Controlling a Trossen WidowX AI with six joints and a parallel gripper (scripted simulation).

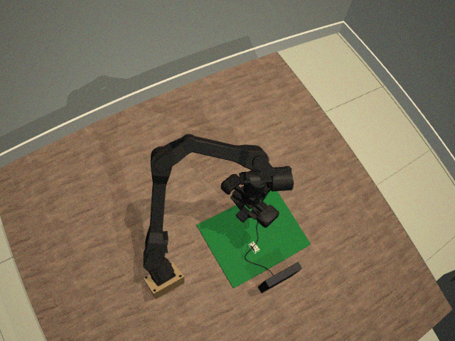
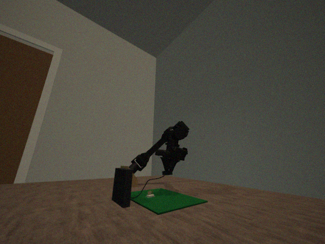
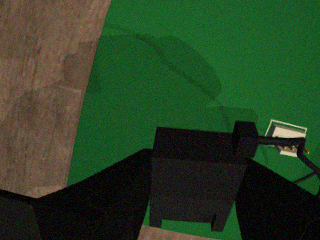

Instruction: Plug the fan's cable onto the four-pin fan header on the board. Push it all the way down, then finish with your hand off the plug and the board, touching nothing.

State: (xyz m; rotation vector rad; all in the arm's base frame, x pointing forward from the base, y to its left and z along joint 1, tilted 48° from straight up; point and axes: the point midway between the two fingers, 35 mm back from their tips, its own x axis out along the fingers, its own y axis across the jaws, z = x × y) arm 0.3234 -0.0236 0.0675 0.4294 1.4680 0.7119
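My gripper tip is 1 cm past the black fan plug. From my gripper tip the other things lie so: black fan 22 cm to the right, 4 cm below, 3 cm behind; white four-pin fan header 9 cm to the right, 9 cm below, 2 cm behind; green board 11 cm below, 6 cm to the right, 1 cm ahead.
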